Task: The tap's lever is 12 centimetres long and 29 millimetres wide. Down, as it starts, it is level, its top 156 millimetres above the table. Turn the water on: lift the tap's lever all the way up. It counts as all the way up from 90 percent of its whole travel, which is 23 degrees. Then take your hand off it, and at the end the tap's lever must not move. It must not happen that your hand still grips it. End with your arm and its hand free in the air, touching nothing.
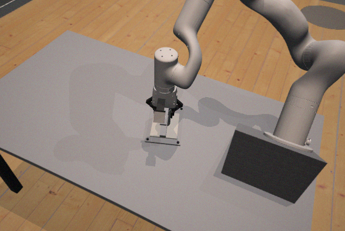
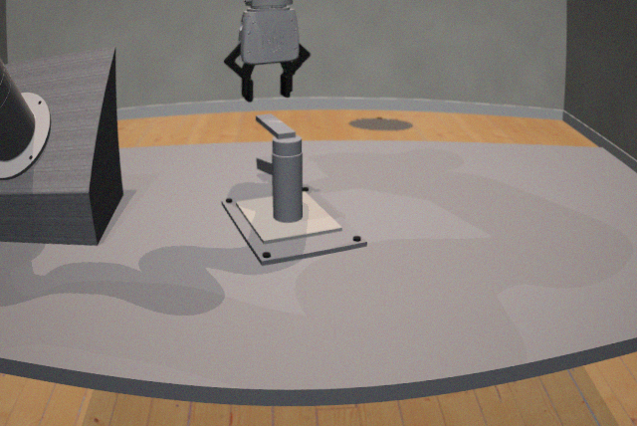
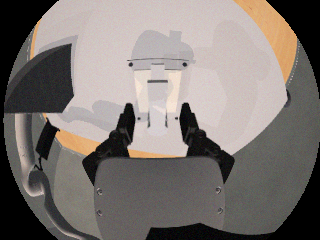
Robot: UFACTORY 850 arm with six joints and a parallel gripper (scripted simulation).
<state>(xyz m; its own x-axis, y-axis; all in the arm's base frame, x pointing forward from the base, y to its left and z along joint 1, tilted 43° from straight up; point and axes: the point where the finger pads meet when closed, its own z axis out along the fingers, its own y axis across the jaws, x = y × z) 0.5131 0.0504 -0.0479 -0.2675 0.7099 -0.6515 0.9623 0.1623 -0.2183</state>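
My hand is 20 mm short of the tap lever, 70 mm to the left of it and 60 mm above it.
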